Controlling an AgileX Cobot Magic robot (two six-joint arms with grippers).
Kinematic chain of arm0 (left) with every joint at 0, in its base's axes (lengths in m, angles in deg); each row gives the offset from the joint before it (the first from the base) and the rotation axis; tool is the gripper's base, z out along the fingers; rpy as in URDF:
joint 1: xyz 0 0 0.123 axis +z
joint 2: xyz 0 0 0 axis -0.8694 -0.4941 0
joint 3: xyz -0.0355 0.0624 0.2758 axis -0.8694 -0.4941 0
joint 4: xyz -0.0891 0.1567 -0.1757 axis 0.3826 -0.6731 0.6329
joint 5: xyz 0 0 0 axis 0.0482 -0.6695 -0.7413
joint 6: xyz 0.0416 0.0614 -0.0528 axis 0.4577 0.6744 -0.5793
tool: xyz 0 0 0 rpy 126.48 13 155.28
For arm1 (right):
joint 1: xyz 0 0 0.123 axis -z
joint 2: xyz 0 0 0 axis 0.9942 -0.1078 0
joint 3: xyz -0.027 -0.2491 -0.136 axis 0.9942 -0.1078 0
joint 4: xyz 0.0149 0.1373 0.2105 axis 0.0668 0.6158 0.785
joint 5: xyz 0 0 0 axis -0.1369 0.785 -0.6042
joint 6: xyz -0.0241 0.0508 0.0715 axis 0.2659 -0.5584 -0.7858
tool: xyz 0 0 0 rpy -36.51 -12.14 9.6
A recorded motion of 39 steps. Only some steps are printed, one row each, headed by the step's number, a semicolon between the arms.
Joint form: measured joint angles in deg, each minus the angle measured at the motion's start. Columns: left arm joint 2, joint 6, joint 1, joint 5, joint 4, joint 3; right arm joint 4, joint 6, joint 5, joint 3, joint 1, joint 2.
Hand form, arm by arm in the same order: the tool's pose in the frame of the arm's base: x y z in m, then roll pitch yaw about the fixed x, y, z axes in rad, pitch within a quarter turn. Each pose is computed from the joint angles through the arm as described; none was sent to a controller.
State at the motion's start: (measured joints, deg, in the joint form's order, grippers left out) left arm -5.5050 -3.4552 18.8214 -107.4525 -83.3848 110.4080; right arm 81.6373 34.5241 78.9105 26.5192 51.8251 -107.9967
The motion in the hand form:
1: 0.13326 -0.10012 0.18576 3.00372 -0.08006 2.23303; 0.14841 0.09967 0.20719 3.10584 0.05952 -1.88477
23: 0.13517 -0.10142 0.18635 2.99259 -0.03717 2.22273; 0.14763 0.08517 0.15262 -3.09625 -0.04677 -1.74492
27: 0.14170 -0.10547 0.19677 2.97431 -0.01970 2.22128; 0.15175 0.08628 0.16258 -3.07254 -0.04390 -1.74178
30: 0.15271 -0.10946 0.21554 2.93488 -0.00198 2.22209; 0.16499 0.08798 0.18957 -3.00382 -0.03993 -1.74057
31: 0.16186 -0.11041 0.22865 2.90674 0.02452 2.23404; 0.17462 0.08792 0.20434 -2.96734 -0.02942 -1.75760
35: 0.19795 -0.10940 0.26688 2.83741 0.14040 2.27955; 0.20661 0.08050 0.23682 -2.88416 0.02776 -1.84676
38: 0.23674 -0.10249 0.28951 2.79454 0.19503 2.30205; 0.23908 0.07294 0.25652 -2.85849 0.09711 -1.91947
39: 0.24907 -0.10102 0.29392 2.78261 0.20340 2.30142; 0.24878 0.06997 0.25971 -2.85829 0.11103 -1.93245
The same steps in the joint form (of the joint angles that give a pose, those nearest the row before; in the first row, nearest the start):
1: 0.06 0.00 0.00 -0.07 -0.01 0.02; 0.00 0.25 -0.45 0.00 0.00 0.00
23: 0.56 0.00 0.00 2.22 -0.51 -0.20; -9.73 2.22 -15.13 -9.59 0.00 -6.30
27: 0.56 -0.10 0.00 0.70 -1.32 2.46; -10.63 1.98 -13.18 -7.79 0.00 -5.06
30: 0.56 -0.14 0.36 -2.52 -3.25 7.03; -13.30 1.56 -8.62 -2.49 0.55 -2.77
31: 0.56 -0.14 1.35 -3.82 -4.52 10.10; -14.21 1.48 -6.78 0.78 1.63 -2.27
35: -1.06 1.68 6.74 -4.20 -6.72 19.90; -14.67 2.08 -5.13 9.19 7.28 -3.21
38: -5.38 6.18 12.92 -3.57 -7.08 28.48; -11.74 4.58 -5.07 16.75 12.84 -6.74
39: -7.15 7.64 14.46 -3.29 -7.13 31.05; -10.71 5.86 -5.07 18.78 14.46 -8.13

